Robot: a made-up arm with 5 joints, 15 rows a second.
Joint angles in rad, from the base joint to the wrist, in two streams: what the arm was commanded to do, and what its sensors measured. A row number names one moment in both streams.
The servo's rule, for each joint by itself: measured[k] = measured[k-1] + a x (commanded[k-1-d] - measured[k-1]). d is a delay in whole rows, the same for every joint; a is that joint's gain. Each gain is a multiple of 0.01, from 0.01 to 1. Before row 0 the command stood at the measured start. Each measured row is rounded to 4 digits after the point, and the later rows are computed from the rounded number. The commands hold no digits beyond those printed.
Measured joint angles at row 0:
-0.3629 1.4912 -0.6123 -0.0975 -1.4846
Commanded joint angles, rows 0 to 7:
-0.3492 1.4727 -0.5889 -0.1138 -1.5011
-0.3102 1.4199 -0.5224 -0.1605 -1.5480
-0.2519 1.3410 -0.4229 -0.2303 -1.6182
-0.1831 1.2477 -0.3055 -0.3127 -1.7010
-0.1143 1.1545 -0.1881 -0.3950 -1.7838
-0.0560 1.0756 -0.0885 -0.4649 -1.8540
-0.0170 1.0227 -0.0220 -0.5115 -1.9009
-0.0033 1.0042 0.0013 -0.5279 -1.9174
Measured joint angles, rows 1 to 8:
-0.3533 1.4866 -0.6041 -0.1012 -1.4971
-0.3231 1.4699 -0.5755 -0.1148 -1.5358
-0.2733 1.4377 -0.5221 -0.1414 -1.5984
-0.2102 1.3902 -0.4463 -0.1808 -1.6764
-0.1431 1.3313 -0.3559 -0.2301 -1.7580
-0.0821 1.2674 -0.2623 -0.2841 -1.8310
-0.0365 1.2062 -0.1782 -0.3364 -1.8841
-0.0133 1.1557 -0.1154 -0.3804 -1.9094
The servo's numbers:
d 0
a 0.70 0.25 0.35 0.23 0.76

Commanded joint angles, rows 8 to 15:
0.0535 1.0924 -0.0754 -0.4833 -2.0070
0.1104 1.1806 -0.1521 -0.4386 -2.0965
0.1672 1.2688 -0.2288 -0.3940 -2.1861
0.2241 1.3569 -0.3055 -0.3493 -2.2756
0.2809 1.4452 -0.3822 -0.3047 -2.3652
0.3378 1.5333 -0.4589 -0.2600 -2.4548
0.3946 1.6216 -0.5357 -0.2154 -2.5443
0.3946 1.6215 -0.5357 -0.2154 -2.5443
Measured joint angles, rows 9 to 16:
0.0335 1.1399 -0.1014 -0.4041 -1.9836
0.0873 1.1501 -0.1191 -0.4120 -2.0694
0.1432 1.1798 -0.1575 -0.4079 -2.1581
0.1998 1.2241 -0.2093 -0.3944 -2.2474
0.2566 1.2794 -0.2698 -0.3738 -2.3369
0.3134 1.3429 -0.3360 -0.3476 -2.4265
0.3702 1.4126 -0.4059 -0.3172 -2.5160
0.3873 1.4648 -0.4513 -0.2938 -2.5375

